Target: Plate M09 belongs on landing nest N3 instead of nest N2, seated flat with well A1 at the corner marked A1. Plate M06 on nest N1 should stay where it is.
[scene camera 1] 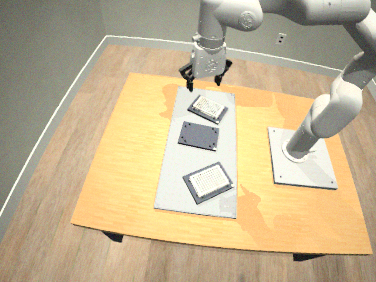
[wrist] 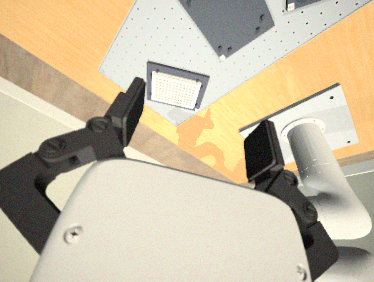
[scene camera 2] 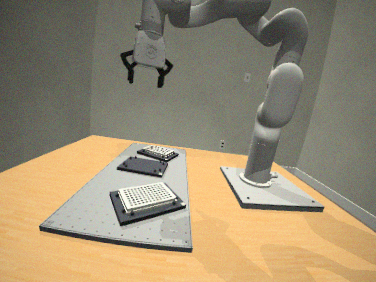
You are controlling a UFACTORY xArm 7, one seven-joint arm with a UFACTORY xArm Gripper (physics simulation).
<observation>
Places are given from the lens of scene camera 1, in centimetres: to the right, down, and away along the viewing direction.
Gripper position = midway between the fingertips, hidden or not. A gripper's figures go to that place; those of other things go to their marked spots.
gripper (scene camera 1: 203, 86): 5, -18, 71
grey perforated baseplate (scene camera 1: 179, 160): -3, 8, 89
</observation>
